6 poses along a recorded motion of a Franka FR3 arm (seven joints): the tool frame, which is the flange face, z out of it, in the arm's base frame.
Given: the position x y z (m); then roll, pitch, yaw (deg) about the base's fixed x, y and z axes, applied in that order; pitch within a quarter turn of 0, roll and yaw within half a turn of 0.
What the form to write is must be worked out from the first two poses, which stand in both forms.
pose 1, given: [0.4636 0.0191 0.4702 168.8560 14.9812 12.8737]
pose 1, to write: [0.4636 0.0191 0.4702 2.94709 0.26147 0.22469]
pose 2, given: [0.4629 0.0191 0.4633 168.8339 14.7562 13.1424]
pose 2, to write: [0.4629 0.0191 0.4633 2.94671 0.25754 0.22938]
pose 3, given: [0.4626 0.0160 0.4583 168.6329 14.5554 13.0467]
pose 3, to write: [0.4626 0.0160 0.4583 2.94320 0.25404 0.22771]
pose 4, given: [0.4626 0.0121 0.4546 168.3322 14.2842 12.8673]
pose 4, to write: [0.4626 0.0121 0.4546 2.93795 0.24931 0.22458]
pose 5, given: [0.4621 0.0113 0.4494 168.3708 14.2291 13.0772]
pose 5, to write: [0.4621 0.0113 0.4494 2.93862 0.24834 0.22824]
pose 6, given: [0.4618 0.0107 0.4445 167.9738 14.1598 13.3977]
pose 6, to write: [0.4618 0.0107 0.4445 2.93170 0.24714 0.23383]
